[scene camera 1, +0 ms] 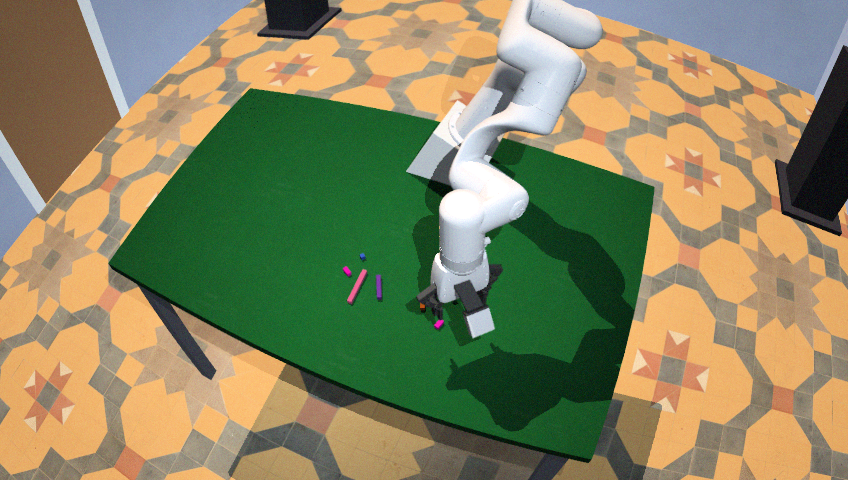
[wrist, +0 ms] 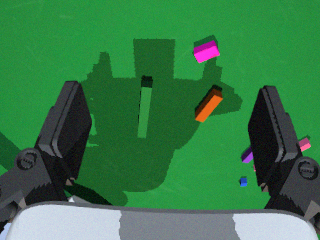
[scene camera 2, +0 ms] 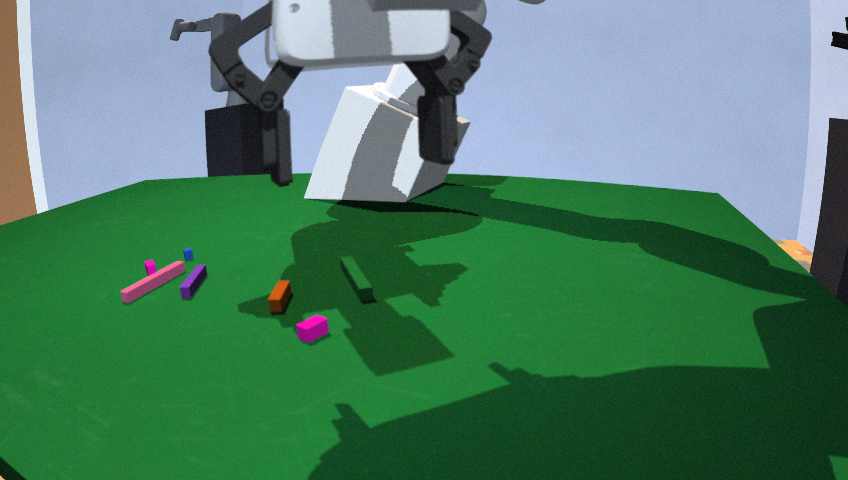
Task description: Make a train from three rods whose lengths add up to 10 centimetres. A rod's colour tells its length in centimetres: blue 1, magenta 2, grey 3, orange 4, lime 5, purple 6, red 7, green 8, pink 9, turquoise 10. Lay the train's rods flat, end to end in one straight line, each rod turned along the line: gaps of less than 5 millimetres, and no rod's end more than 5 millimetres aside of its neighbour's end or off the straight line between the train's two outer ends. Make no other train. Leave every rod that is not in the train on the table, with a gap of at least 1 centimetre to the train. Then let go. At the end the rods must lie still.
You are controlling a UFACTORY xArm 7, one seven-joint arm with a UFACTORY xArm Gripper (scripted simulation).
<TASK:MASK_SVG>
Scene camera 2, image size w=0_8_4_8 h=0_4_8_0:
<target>my gripper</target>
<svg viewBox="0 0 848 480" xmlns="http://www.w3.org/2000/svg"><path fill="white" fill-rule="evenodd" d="M209 45L208 53L229 87L258 111L261 170L270 171L271 180L277 186L283 187L289 186L289 183L293 182L290 111L284 109L283 97L300 72L404 63L425 89L425 96L419 96L417 99L419 156L426 161L448 165L455 162L455 147L458 143L456 96L464 92L465 84L480 68L480 60L492 41L492 34L488 29L461 12L477 11L482 0L267 0L266 5L219 35ZM459 38L460 46L457 54L448 61L444 54L448 51L450 33ZM265 30L265 60L268 67L272 70L265 80L262 81L245 66L238 52L240 46Z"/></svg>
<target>pink rod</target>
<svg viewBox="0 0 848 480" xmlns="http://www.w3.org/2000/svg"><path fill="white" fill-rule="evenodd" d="M184 262L177 261L120 291L122 301L130 303L185 272Z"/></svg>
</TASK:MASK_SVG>
